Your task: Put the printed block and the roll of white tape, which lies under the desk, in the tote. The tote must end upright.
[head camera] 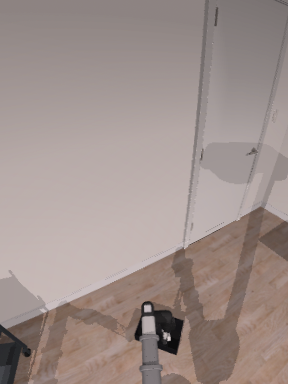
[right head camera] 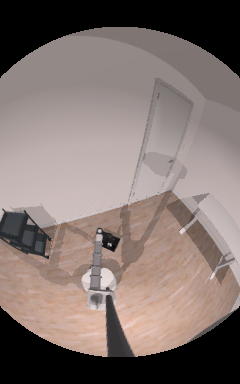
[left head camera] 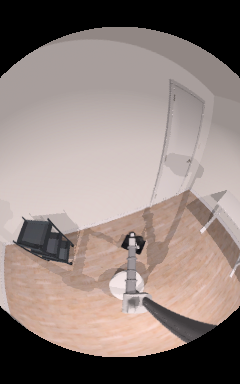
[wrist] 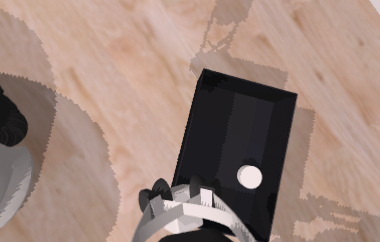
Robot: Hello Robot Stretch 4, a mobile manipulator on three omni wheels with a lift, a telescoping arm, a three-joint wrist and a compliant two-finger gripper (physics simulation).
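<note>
The black tote stands upright on the floor, open side up. The roll of white tape lies in the tote, toward its near right side in the wrist view. My gripper is above the tote's near left edge in the wrist view, with its fingertips shut on a pale, faceted thing, which looks like the printed block. The fingers and gripper body hide part of the block and the tote's near left corner. The gap between block and tote floor is hard to judge.
A dark shelf cart stands at the left by the wall. A white desk stands at the right. A closed door is in the back wall. My round base is left of the tote in the wrist view.
</note>
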